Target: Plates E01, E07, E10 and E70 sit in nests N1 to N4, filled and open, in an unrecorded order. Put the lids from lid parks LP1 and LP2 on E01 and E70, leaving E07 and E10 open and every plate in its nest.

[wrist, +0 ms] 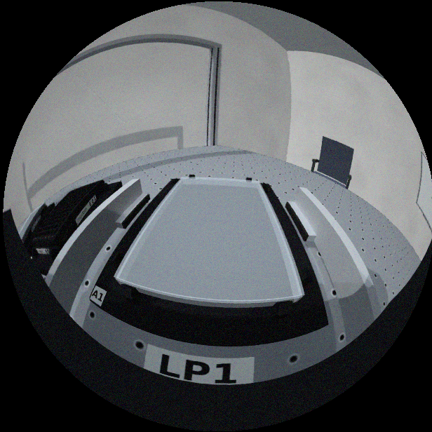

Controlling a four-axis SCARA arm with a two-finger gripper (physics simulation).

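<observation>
A pale translucent lid (210, 240) lies flat on the black lid park LP1 (215, 325), in the middle of the wrist view. The park's label (199, 365) reads LP1, and a small A1 tag (98, 296) sits at its left near corner. My gripper (216, 189) is open and low around the lid, one finger at the left and one at the right, with dark pads facing inward. A gap shows between each pad and the lid's edge. No lid is between the pads in a grip. LP2 does not show, and the plate codes cannot be read.
Black labware with small white labels (86, 210) stands at the left, partly hidden behind the left finger. The perforated table top (345, 220) extends behind and to the right. A dark blue chair (336, 159) stands beyond the table at the right, near the walls.
</observation>
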